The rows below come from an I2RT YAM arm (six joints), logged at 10 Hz.
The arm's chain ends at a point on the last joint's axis. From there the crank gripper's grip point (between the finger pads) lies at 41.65 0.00 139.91 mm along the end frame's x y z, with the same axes.
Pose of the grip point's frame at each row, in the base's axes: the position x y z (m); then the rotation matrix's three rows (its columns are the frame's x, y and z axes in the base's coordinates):
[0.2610 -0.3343 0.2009], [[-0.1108 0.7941 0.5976], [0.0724 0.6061 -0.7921], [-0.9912 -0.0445 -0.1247]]
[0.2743 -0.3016 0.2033], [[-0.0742 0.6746 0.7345], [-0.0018 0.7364 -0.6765], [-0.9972 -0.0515 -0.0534]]
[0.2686 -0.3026 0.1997], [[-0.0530 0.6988 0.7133], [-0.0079 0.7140 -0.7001], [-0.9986 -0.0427 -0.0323]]
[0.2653 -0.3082 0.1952], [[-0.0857 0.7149 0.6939], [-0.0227 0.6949 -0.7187], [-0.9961 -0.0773 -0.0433]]
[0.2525 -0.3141 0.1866], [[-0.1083 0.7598 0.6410], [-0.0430 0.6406 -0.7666], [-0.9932 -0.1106 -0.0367]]
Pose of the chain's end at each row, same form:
[0.1820 -0.2265 0.2596], [[-0.1108 0.7941 0.5976], [0.0724 0.6061 -0.7921], [-0.9912 -0.0445 -0.1247]]
[0.1746 -0.2069 0.2523], [[-0.0742 0.6746 0.7345], [-0.0018 0.7364 -0.6765], [-0.9972 -0.0515 -0.0534]]
[0.1710 -0.2043 0.2458], [[-0.0530 0.6988 0.7133], [-0.0079 0.7140 -0.7001], [-0.9986 -0.0427 -0.0323]]
[0.1718 -0.2067 0.2427], [[-0.0857 0.7149 0.6939], [-0.0227 0.6949 -0.7187], [-0.9961 -0.0773 -0.0433]]
[0.1673 -0.2051 0.2331], [[-0.1083 0.7598 0.6410], [-0.0430 0.6406 -0.7666], [-0.9932 -0.1106 -0.0367]]

